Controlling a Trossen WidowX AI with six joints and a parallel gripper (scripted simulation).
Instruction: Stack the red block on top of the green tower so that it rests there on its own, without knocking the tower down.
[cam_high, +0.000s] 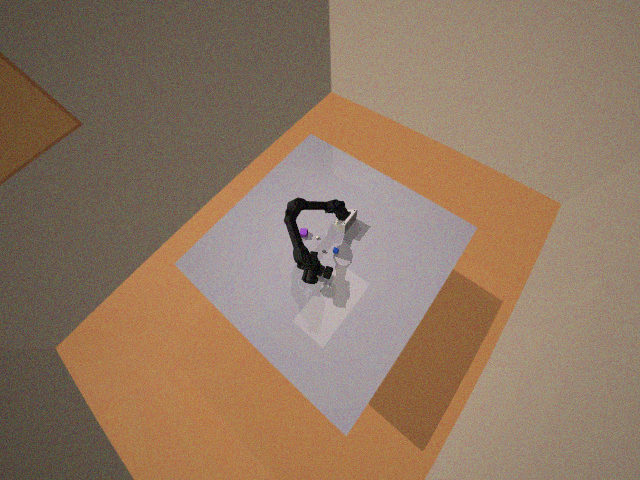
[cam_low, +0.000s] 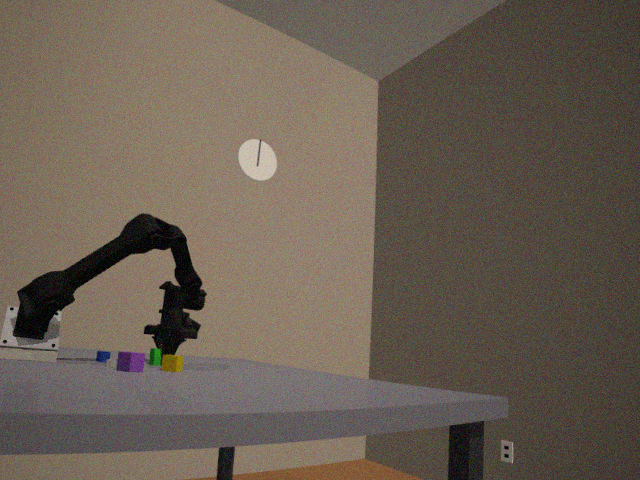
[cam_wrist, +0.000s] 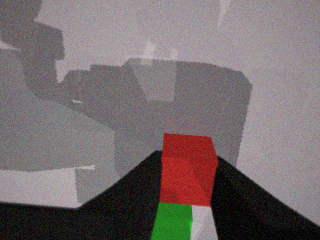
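The blue block lies 170 mm behind my gripper tip, 10 mm to the left of it and 10 mm above it. Also, from my gripper tip: red block: right at my gripper tip; purple block: 130 mm behind, 210 mm to the right, 10 mm above; yellow block: 30 mm behind, 160 mm to the right, 10 mm above.
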